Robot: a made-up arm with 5 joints.
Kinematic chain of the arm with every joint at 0, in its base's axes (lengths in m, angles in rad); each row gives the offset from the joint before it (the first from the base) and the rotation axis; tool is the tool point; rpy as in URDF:
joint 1: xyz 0 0 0.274 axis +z
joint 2: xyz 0 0 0 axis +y
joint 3: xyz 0.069 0 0.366 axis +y
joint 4: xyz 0.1 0 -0.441 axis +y
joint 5: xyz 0.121 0 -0.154 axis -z
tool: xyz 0 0 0 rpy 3.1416 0 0
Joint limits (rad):
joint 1: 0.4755..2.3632
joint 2: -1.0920..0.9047
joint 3: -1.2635..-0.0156
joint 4: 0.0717..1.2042
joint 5: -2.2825..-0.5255
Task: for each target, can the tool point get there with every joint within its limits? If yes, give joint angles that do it. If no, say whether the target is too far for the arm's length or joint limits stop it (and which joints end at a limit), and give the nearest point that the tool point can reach.
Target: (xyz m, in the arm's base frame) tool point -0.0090 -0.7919 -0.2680
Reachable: no: joint limits stop it (at a limit: joint 2, joint 3) | nearest point -0.0015 -0.1293 0.0137 | short by 0.720 m
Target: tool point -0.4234 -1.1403 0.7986
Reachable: no: too far | nearest point -0.0050 -0.0134 1.0785 | short by 1.234 m
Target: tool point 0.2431 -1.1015 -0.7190
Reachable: no: too far | nearest point 0.0238 -0.1079 -0.0205 | short by 1.234 m
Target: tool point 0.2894 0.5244 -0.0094
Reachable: yes | joints 1.0666 0.5976 -1.0142 0.7384 -1.3095
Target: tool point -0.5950 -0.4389 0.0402
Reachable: no: joint limits stop it (at a limit: joint 2, joint 3, joint 4) | nearest point -0.1150 -0.0848 0.0624 | short by 0.597 m
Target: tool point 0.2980 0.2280 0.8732
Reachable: yes | joints 0.6531 -0.7647 -1.0937 0.6081 -1.5982
